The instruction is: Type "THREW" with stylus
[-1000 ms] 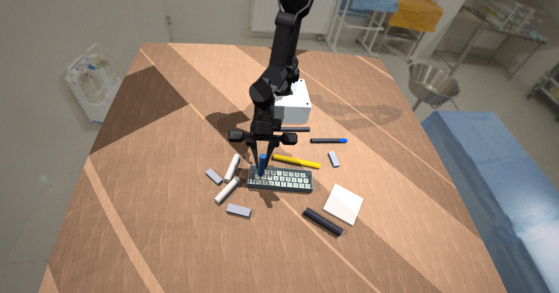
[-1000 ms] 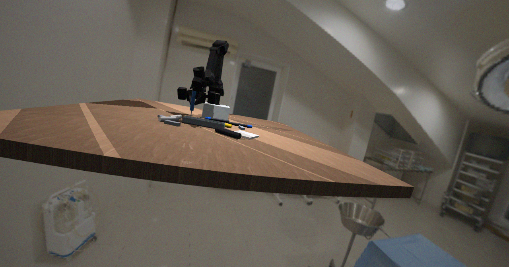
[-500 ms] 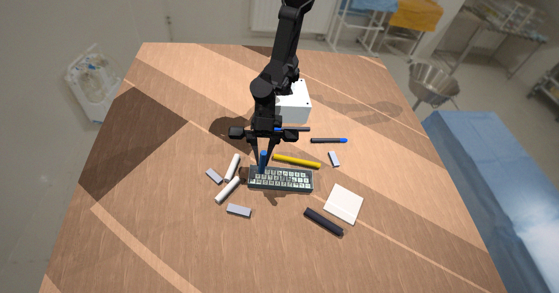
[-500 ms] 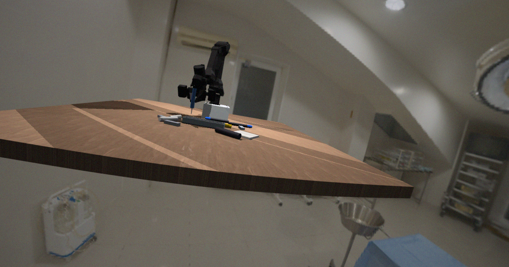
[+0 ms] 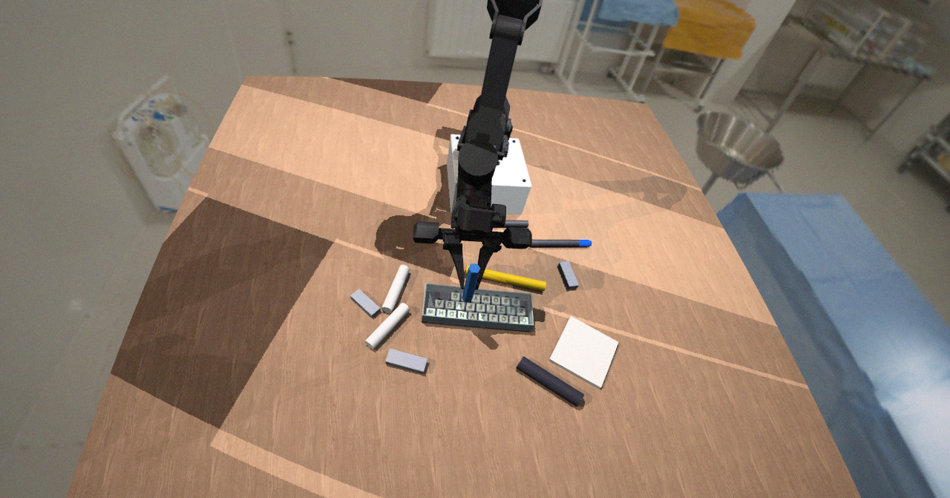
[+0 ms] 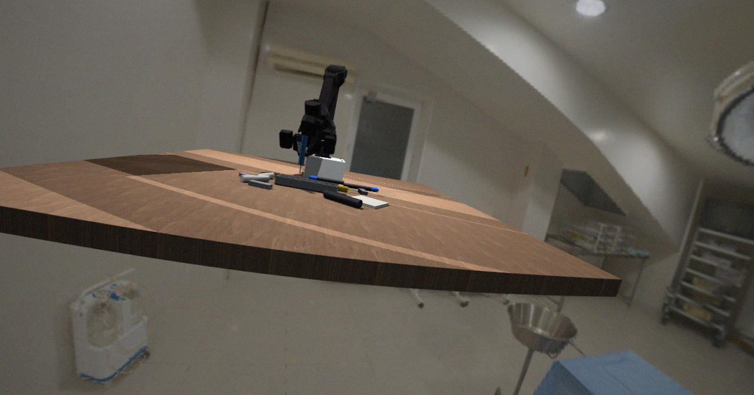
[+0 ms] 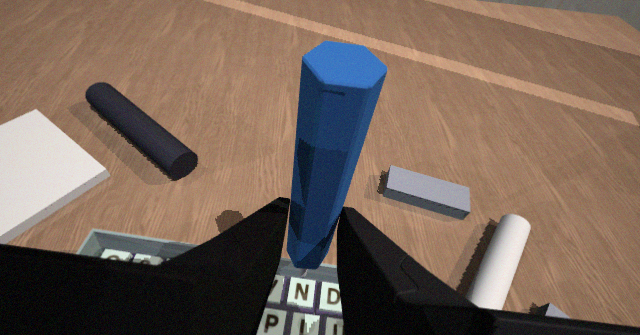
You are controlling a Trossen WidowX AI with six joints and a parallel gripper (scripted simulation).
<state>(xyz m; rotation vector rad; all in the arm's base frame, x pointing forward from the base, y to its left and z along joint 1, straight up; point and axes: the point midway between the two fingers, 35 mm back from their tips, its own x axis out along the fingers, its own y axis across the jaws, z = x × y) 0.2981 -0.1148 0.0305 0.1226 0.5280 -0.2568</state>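
Now: gripper tip 60 mm past the yellow pen, 110 mm to the right of it and 100 mm above it. From my gripper tip the other things lie so: blue stylus: 20 mm below; grey block: 60 mm behind, 160 mm to the right, 100 mm below; dark cylinder: 150 mm ahead, 110 mm to the left, 90 mm below.
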